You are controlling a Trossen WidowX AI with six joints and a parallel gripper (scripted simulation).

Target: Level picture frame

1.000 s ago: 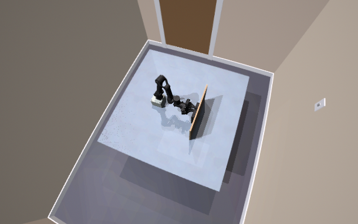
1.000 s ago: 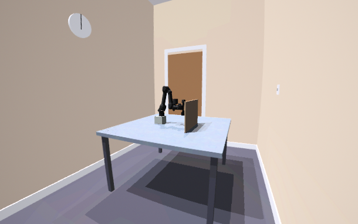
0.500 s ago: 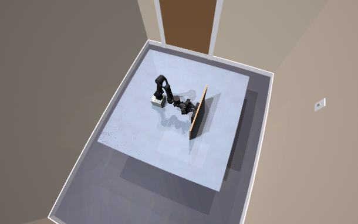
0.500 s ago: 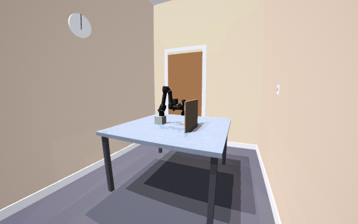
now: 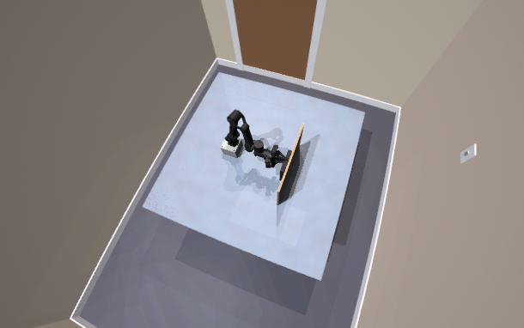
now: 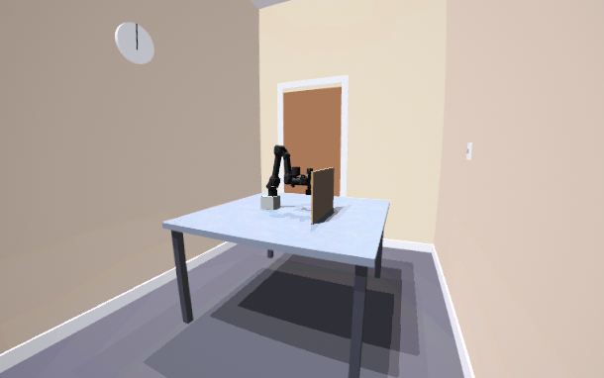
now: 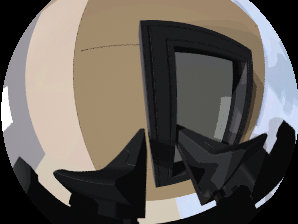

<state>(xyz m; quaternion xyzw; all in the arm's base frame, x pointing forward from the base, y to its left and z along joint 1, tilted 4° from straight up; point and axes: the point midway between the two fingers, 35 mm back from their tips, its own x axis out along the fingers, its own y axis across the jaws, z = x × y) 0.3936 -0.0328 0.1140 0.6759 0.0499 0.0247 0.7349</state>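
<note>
My gripper tip is 1 cm short of the picture frame, 1 cm to the left of it and 5 cm above it. From my gripper tip the other things lie so: tan wall panel (2 cm ahead, 7 cm below).
</note>
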